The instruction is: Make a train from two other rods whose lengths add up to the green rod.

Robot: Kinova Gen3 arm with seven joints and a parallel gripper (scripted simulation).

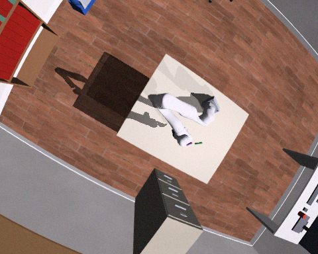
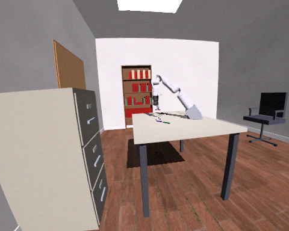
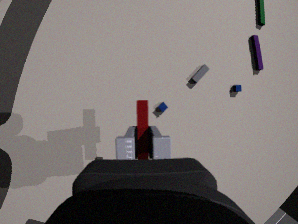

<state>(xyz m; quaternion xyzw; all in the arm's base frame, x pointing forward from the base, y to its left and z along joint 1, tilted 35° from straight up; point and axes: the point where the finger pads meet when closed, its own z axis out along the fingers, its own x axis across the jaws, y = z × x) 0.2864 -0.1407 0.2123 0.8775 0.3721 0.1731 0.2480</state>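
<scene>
My gripper is now 10 mm above the red rod. From my hand the other things lie so: green rod: 30 mm ahead, 310 mm to the left, 110 mm below; then grey rod: 20 mm ahead, 110 mm to the left, 110 mm below; then purple rod: 70 mm ahead, 220 mm to the left, 110 mm below.
</scene>
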